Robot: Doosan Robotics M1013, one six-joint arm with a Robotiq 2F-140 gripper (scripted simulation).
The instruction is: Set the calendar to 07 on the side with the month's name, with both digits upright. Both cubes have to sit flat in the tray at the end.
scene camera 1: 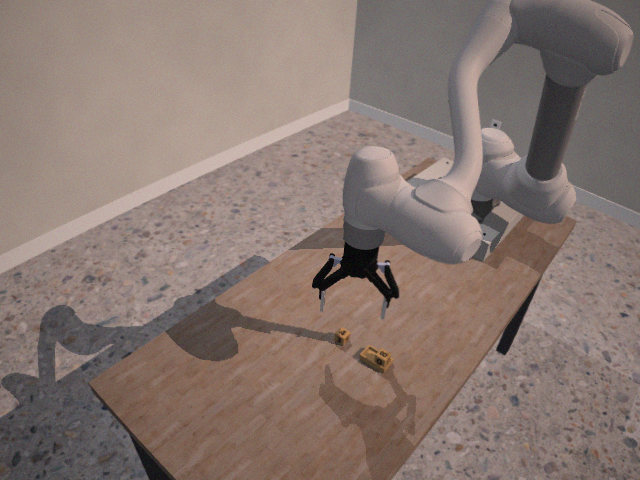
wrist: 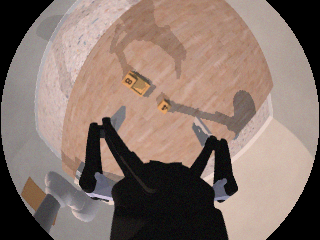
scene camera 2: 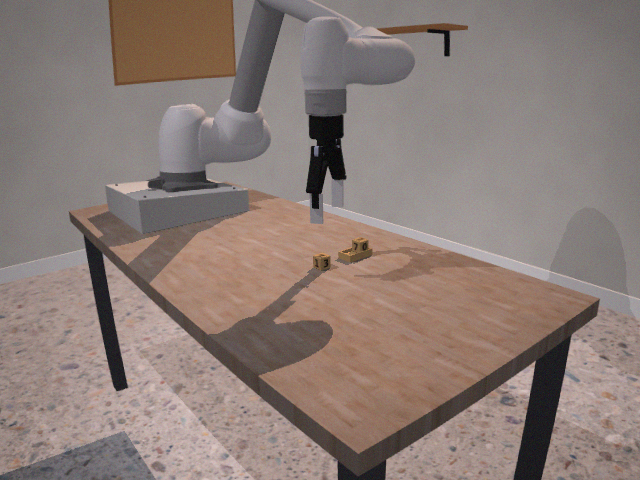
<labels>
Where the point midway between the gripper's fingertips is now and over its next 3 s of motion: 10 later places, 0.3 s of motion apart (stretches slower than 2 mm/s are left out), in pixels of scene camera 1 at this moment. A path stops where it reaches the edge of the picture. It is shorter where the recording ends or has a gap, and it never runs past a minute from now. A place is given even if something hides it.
The gripper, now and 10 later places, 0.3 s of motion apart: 352,311; 356,314; 360,316; 365,319; 369,321; 374,324; 378,326; 383,328; 387,331; 387,334; 386,337
</labels>
